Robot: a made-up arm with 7 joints.
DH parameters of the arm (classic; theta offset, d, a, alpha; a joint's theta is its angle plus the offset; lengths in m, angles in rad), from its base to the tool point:
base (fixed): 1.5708 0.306 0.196 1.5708
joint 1: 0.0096 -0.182 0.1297 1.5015
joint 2: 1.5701 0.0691 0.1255 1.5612
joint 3: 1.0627 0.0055 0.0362 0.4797
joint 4: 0 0.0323 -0.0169 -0.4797
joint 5: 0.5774 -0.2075 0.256 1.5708
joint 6: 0 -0.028 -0.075 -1.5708
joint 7: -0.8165 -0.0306 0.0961 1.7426
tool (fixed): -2.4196 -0.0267 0 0
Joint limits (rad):
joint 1: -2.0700..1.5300
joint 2: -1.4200..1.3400
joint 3: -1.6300..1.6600
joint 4: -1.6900..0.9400
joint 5: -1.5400..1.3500
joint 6: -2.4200..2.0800
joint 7: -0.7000..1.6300
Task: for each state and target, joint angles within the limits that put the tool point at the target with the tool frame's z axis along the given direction. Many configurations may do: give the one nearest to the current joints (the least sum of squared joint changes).
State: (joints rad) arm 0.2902 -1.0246 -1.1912 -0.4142 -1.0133 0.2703 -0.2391
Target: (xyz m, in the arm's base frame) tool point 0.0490 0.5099 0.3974 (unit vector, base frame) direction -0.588 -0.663 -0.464
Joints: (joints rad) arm -0.1699 -1.3581 -1.0677 -0.4485 -0.9296 -0.5062 -0.6036
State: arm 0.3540 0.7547 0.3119 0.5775 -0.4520 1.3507 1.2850
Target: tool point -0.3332 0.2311 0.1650 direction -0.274 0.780 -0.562
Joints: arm 0.4592 0.0152 0.6191 0.7687 -0.0990 0.4490 1.4935
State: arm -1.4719 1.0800 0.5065 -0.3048 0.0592 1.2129 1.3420
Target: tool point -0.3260 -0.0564 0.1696 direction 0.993 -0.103 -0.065
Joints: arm -0.9385 0.5570 0.6125 -0.7597 0.1761 2.0800 1.4736
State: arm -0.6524 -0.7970 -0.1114 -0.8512 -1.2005 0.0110 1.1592
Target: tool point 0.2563 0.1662 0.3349 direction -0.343 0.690 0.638
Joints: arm -0.9775 -0.0925 -0.3328 -0.1628 -1.4066 0.1156 0.7511
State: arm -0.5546 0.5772 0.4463 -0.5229 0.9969 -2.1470 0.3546
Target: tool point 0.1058 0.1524 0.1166 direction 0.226 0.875 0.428
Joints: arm -0.0255 -0.2848 -0.1614 -0.8866 0.3296 -1.3193 -0.2296
